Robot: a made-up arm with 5 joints.
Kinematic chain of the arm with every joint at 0, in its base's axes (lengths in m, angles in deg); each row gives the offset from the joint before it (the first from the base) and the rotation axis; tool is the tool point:
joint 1: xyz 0 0 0.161 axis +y
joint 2: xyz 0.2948 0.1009 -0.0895 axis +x
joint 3: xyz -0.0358 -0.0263 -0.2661 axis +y
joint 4: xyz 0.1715 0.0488 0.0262 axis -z
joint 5: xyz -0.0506 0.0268 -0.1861 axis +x
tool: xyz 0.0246 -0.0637 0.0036
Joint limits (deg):
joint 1: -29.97..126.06
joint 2: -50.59..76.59
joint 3: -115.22..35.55
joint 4: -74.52..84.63
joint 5: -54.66..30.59
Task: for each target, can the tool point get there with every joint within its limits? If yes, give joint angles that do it. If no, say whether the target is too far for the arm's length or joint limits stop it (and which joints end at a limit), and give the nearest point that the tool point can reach.
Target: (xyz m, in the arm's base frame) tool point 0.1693 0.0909 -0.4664
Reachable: yes | joints 23.01 0.78 10.23 -36.40 -26.91
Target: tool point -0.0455 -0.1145 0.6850
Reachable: no: joint limits stop it (at a limit: joint 1, joint 2, joint 3) | nearest point 0.3257 0.0685 0.2431 | short by 0.605 m
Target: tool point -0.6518 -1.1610 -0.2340
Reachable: no: too far | nearest point -0.4449 -0.3169 -0.1086 | short by 0.878 m
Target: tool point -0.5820 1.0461 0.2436
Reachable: no: too far | nearest point -0.4308 0.5857 0.0958 | short by 0.507 m
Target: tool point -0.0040 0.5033 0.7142
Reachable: no: joint limits stop it (at a limit: joint 1, joint 2, joint 4) | nearest point 0.4144 0.2869 0.3013 | short by 0.626 m
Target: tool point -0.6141 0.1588 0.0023
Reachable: yes | joints 112.25 4.03 2.58 61.82 -5.59
